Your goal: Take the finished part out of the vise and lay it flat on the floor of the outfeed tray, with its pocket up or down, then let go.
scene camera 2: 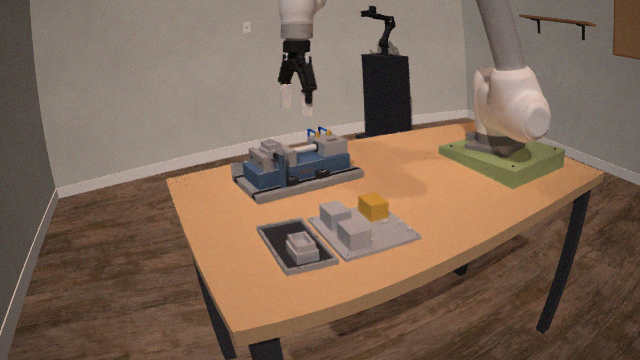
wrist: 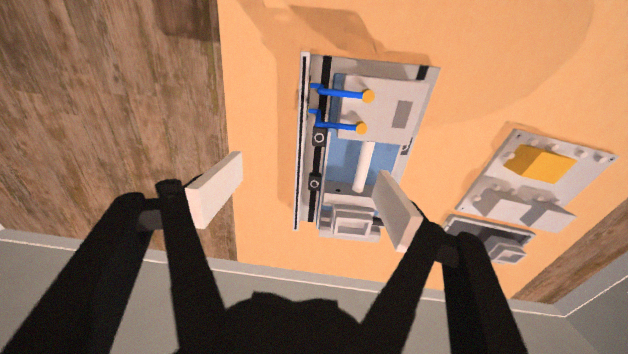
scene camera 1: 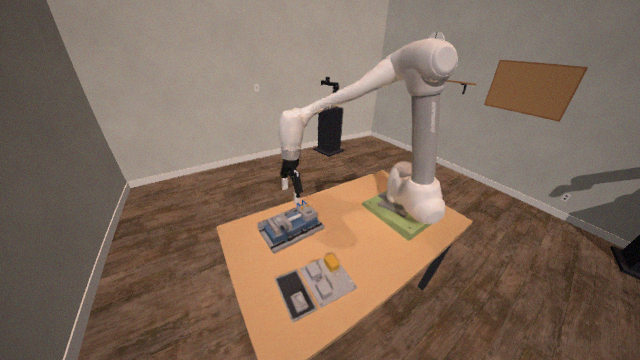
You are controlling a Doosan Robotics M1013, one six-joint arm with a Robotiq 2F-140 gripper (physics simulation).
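Frame: origin at the arm's base, x ahead, y left, z up, level; centimetres.
Seen in the pictures: gripper, fingertip midpoint: (scene camera 2: 295, 111) (wrist: 309, 174) (scene camera 1: 290, 195); arm's base at its link origin: (scene camera 2: 496, 147) (scene camera 1: 397, 204).
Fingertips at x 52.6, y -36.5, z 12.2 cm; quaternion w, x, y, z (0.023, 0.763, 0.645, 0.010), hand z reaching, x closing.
Pixels of each thing's top centre, then the offset from my fingertips to it.
- vise at its top centre: (wrist: 359, 184) (scene camera 2: 293, 142) (scene camera 1: 290, 215) dx +5.1, dy +6.1, dz -6.6 cm
- finished part at its top centre: (wrist: 352, 227) (scene camera 2: 270, 141) (scene camera 1: 278, 217) dx +11.6, dy +5.4, dz -5.0 cm
- grey part at its top centre: (scene camera 2: 301, 239) (wrist: 510, 257) (scene camera 1: 299, 299) dx +26.9, dy +39.8, dz -12.4 cm
- grey plate at its top centre: (scene camera 2: 363, 227) (wrist: 530, 186) (scene camera 1: 327, 277) dx +11.4, dy +39.3, dz -15.7 cm
- yellow block at its top centre: (scene camera 2: 373, 198) (wrist: 548, 168) (scene camera 1: 331, 260) dx +5.9, dy +36.2, dz -12.1 cm
The vise (scene camera 1: 295, 232) (scene camera 2: 325, 167) (wrist: 340, 162) has a blue body and grey jaws and stands on a grey base. The finished part (scene camera 2: 270, 145) (wrist: 352, 223) is a light grey block between its jaws, with the rectangular pocket facing up. The outfeed tray (scene camera 1: 288, 285) (scene camera 2: 275, 235) (wrist: 462, 230) has a dark floor and a low grey rim. Another grey part (scene camera 1: 299, 301) (scene camera 2: 302, 248) (wrist: 506, 252) lies in it, pocket up. My gripper (scene camera 1: 291, 192) (scene camera 2: 296, 103) (wrist: 309, 174) is wide open and empty, above the vise. In the wrist view the part shows below the fingertips, nearer the right finger.
Beside the tray lies a grey plate (scene camera 1: 342, 290) (scene camera 2: 387, 241) (wrist: 592, 160) with two grey blocks and a yellow block (scene camera 1: 331, 262) (scene camera 2: 373, 206) (wrist: 540, 164). Two blue hoses (scene camera 2: 317, 131) (wrist: 342, 94) rise from the vise's far end. A green base (scene camera 1: 410, 231) (scene camera 2: 515, 175) carries the arm.
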